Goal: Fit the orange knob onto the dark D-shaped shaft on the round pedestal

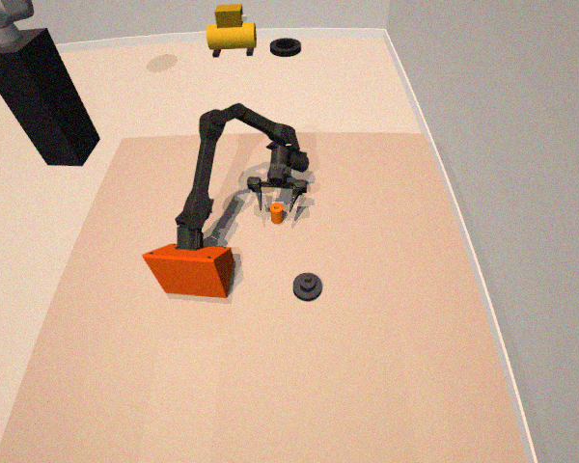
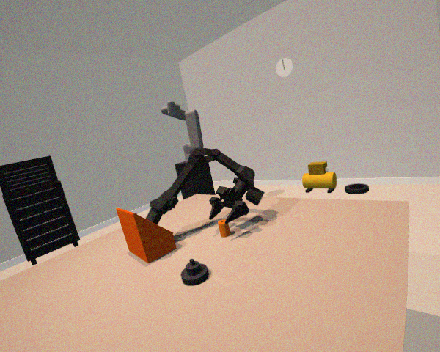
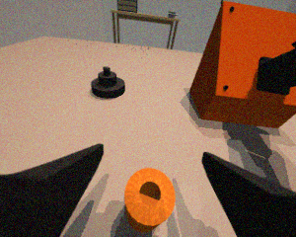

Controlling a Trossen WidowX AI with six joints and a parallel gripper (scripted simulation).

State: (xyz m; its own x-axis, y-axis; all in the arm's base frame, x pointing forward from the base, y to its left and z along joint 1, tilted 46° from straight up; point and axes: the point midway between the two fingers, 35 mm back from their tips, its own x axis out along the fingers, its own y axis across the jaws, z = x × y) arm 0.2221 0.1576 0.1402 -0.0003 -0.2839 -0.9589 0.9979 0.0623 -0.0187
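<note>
The orange knob is 40 mm below my gripper tip and 30 mm to the left of it. The rest, counted from my gripper tip: dark round pedestal 220 mm to the right, 120 mm ahead, 40 mm below.
</note>
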